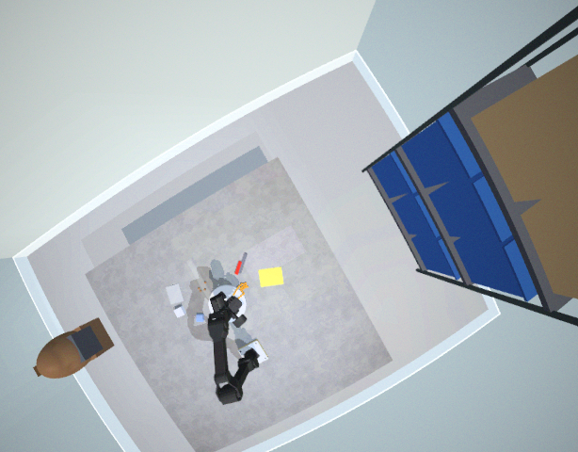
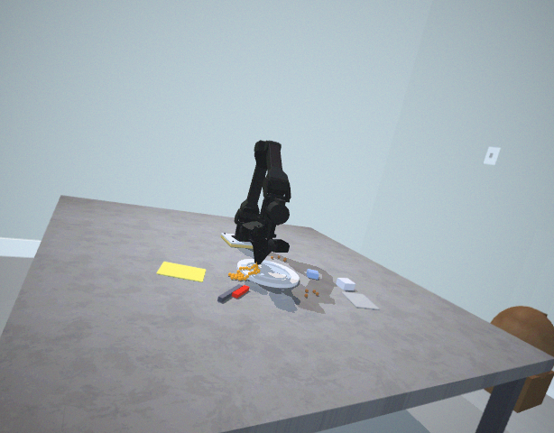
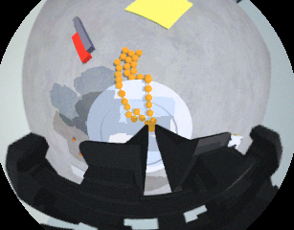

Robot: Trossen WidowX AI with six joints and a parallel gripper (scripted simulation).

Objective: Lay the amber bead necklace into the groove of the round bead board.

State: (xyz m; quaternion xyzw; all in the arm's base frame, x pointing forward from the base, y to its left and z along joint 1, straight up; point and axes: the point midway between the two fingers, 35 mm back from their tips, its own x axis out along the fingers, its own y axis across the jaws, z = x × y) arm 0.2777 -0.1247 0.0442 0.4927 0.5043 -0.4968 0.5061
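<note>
Now: the round white bead board 20 mm ahead of my gripper tip, 40 mm to the left of it and 20 mm below it. Also, from my gripper tip: yellow sheet 20 mm behind, 230 mm to the right, 30 mm below; blue block 60 mm ahead, 200 mm to the left, 20 mm below; grey tool 130 mm ahead, 150 mm to the right, 20 mm below.
</note>
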